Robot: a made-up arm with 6 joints. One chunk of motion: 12 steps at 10 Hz.
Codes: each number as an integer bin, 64 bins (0 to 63) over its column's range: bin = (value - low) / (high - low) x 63, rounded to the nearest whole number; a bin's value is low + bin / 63 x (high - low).
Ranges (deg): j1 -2..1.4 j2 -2.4..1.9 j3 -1.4..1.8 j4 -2.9..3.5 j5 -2.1..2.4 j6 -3.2..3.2
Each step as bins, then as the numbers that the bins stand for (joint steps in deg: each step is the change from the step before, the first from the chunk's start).
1 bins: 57 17 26 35 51 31
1 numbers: 1.076 -1.240 -0.079 0.656 1.543 -0.051
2 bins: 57 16 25 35 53 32
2 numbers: 1.076 -1.308 -0.130 0.656 1.686 0.051
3 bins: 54 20 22 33 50 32
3 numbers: 0.914 -1.035 -0.283 0.452 1.471 0.051
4 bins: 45 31 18 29 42 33
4 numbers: 0.429 -0.284 -0.486 0.046 0.900 0.152
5 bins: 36 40 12 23 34 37
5 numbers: -0.057 0.330 -0.790 -0.563 0.329 0.559
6 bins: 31 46 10 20 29 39
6 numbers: -0.327 0.740 -0.892 -0.868 -0.029 0.762
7 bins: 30 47 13 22 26 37
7 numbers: -0.381 0.808 -0.740 -0.665 -0.243 0.559
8 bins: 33 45 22 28 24 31
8 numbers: -0.219 0.671 -0.283 -0.056 -0.386 -0.051
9 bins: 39 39 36 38 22 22
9 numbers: 0.105 0.262 0.429 0.960 -0.529 -0.965
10 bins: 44 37 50 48 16 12
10 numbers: 0.375 0.125 1.140 1.976 -0.957 -1.981
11 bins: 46 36 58 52 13 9
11 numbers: 0.483 0.057 1.546 2.383 -1.171 -2.286
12 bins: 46 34 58 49 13 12
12 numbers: 0.483 -0.079 1.546 2.078 -1.171 -1.981
